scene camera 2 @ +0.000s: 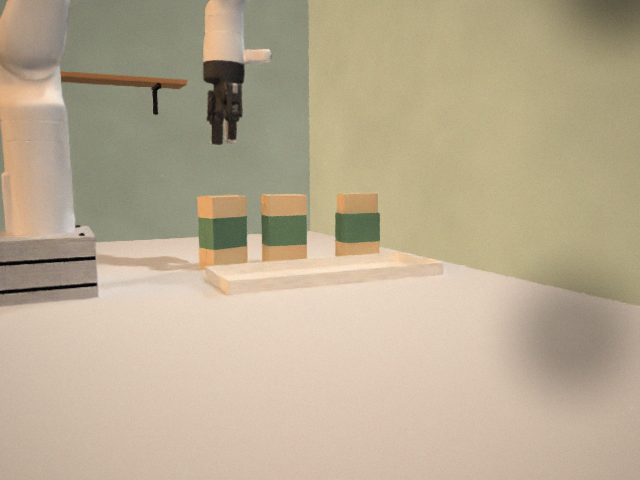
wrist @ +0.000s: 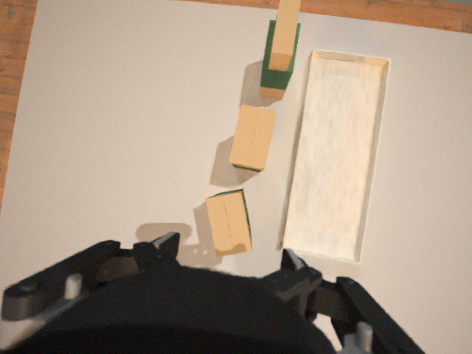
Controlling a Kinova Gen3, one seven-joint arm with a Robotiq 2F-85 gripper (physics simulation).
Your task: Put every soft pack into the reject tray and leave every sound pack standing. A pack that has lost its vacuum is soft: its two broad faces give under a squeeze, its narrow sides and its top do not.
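Frame: origin at the arm's base, x left, y back, z up, level; centimetres.
Seen in the pictures: gripper, fingertip midpoint: [scene camera 2: 223, 143] [wrist: 229, 252]; arm's base at its link origin: [scene camera 2: 43, 232].
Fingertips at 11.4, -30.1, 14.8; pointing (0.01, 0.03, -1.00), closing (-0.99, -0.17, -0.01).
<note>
Offsets run from my fingertips to a thing's top centre, as dx, dy, dz.
Three tan packs with green bands stand upright in a row beside the reject tray @[-14.5, -15.8, -21.8] [scene camera 2: 330, 280] [wrist: 335, 150]. The pack nearest the robot base [scene camera 2: 230, 232] [wrist: 229, 223] is turned a little relative to the others. The middle pack @[+1.4, -11.9, -10.0] [scene camera 2: 284, 228] [wrist: 253, 138] stands beyond it. The far pack @[+1.5, -27.8, -10.0] [scene camera 2: 357, 227] [wrist: 284, 45] has a top narrower than its green band. My gripper [scene camera 2: 224, 141] [wrist: 229, 252] is open and empty, high above the pack nearest the base and touching none. The tray holds no pack. Softness cannot be told by sight.
The robot base [scene camera 2: 49, 266] stands on the table at the left in the scene view. A wooden wall shelf [scene camera 2: 124, 80] hangs behind the arm. A green-yellow wall [scene camera 2: 465, 129] rises beyond the table's right side. Dark blurred blobs cover parts of the scene view's right side.
</note>
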